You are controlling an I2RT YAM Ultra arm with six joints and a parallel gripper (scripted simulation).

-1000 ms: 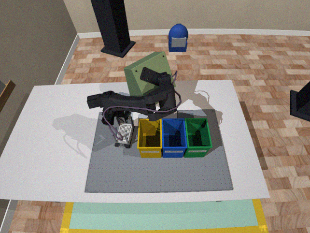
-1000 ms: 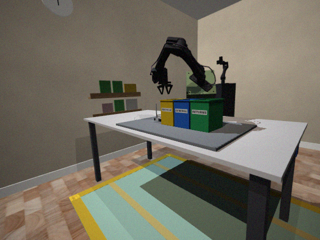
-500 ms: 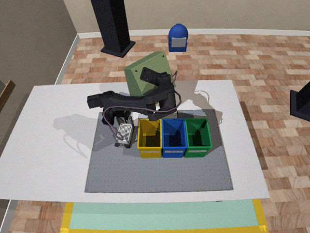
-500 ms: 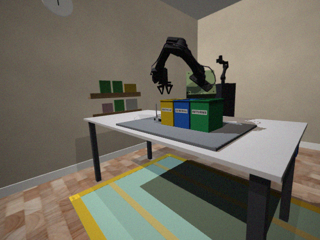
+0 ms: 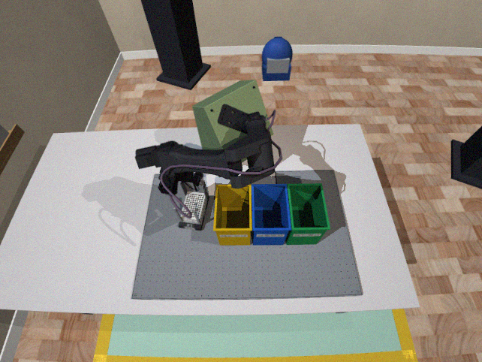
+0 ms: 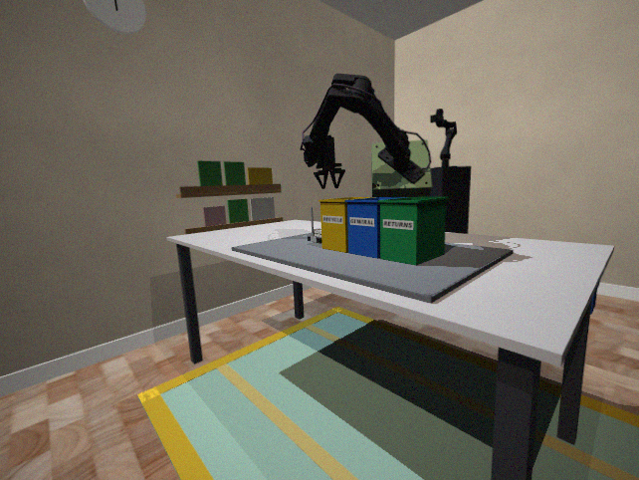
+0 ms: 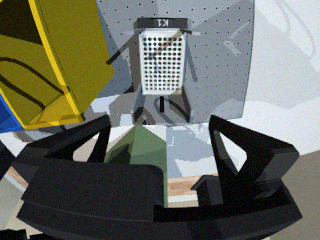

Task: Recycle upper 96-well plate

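The white 96-well plate lies 18 cm below my hand. The rest, counted from my hand: blue bin: 31 cm to the left, 14 cm below, 6 cm behind; green returns bin: 43 cm to the left, 14 cm below, 11 cm behind; yellow recycle bin: 19 cm to the left, 14 cm below.
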